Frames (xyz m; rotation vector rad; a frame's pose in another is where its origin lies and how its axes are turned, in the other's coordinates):
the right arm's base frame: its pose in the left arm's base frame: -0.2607 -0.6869 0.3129 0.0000 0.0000 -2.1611
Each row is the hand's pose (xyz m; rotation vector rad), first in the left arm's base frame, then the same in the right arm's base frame.
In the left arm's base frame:
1: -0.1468 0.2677 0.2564 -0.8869 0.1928 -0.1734
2: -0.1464 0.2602 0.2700 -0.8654 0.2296 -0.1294
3: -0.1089 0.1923 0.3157 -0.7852 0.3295 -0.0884
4: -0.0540 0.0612 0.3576 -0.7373 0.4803 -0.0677
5: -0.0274 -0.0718 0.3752 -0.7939 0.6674 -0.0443
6: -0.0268 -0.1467 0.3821 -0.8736 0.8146 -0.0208
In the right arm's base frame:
1: -0.8565 -0.4367 -0.0565 -0.6870 -0.8086 1.8184
2: -0.8504 -0.4322 -0.0429 -0.7195 -0.7729 1.8652
3: -0.8149 -0.3633 0.0028 -0.7860 -0.6398 1.9207
4: -0.7366 -0.2447 0.0447 -0.9205 -0.5067 1.9302
5: -0.6409 -0.1486 0.0623 -1.1490 -0.4609 1.8885
6: -0.5790 -0.1064 0.0692 -1.3471 -0.4615 1.8354

